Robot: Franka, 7 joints.
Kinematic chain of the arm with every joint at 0, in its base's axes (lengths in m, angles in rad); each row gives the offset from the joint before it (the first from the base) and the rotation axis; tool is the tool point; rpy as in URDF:
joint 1: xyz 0 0 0.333 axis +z
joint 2: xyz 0 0 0 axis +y
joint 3: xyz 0 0 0.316 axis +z
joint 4: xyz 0.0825 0 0 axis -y
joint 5: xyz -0.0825 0 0.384 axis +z
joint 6: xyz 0 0 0 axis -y
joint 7: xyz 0.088 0 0 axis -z
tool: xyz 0 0 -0.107 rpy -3.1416 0 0
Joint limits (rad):
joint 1: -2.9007..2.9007
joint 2: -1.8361..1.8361
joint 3: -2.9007..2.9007
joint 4: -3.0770..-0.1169
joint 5: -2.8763..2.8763
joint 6: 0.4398..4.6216
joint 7: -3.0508..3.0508
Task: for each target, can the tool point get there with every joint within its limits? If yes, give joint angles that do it. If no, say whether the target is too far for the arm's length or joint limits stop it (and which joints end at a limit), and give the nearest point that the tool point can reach.
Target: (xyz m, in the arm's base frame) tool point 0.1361 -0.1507 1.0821
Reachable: yes | joints 0.4037 0.5189 -2.3424 -0.6620 2.2459 3.4592 -1.1874
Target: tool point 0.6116 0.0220 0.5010
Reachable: yes | joints 1.1641 1.3846 -1.6009 -1.9565 -2.1857 1.3728 0.4371
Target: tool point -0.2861 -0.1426 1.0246
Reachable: yes | joints -1.0179 -0.7887 -0.6941 -1.4072 -1.1042 2.9247 -0.0366
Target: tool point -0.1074 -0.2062 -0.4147
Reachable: no: joint limits stop it (at a limit: joint 2) | nearest point -0.1096 -0.2105 -0.3588 | short by 0.056 m
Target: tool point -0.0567 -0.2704 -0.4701
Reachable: no: joint limits stop it (at a limit: joint 2) | nearest point -0.0569 -0.2716 -0.3607 | short by 0.109 m
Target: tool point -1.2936 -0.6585 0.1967
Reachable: no: too far | nearest point -0.7612 -0.3875 0.2528 | short by 0.600 m
